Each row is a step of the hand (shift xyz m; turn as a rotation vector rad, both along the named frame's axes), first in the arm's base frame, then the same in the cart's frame.
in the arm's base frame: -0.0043 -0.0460 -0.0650 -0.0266 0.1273 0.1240
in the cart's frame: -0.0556 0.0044 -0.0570 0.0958 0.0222 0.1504
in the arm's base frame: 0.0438 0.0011 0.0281 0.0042 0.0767 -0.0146
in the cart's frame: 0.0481 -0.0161 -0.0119 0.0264 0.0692 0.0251
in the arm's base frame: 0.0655 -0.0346 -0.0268 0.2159 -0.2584 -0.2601
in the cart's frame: 0.0214 -0.0096 -0.0752 -0.0769 -0.0378 -0.4168
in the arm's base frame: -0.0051 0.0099 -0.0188 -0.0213 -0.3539 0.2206
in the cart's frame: -0.0097 0.0194 -0.0029 -0.0435 -0.4145 -0.0251
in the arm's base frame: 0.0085 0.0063 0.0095 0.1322 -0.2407 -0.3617
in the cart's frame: 0.0139 -0.0009 0.0030 -0.1857 0.0383 -0.4127
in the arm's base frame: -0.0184 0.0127 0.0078 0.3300 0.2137 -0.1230
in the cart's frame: -0.0047 0.0049 0.0227 0.2703 0.2479 -0.1875
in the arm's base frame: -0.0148 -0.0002 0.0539 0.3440 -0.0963 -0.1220
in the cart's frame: 0.0169 -0.0339 0.0411 0.1567 0.0048 -0.3434
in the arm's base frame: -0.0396 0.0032 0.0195 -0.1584 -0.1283 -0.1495
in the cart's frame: -0.0184 -0.0101 0.0390 -0.2487 -0.0094 -0.0441
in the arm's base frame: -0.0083 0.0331 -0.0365 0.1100 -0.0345 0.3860
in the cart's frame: -0.0120 0.0485 -0.0001 0.2700 -0.2658 0.1368
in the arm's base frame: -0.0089 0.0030 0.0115 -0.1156 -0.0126 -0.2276
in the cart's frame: 0.0005 -0.0049 0.0140 -0.2107 0.1303 -0.0629
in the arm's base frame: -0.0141 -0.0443 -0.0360 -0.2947 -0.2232 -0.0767
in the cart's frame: -0.0472 -0.0125 -0.0328 -0.3516 -0.1306 0.0431
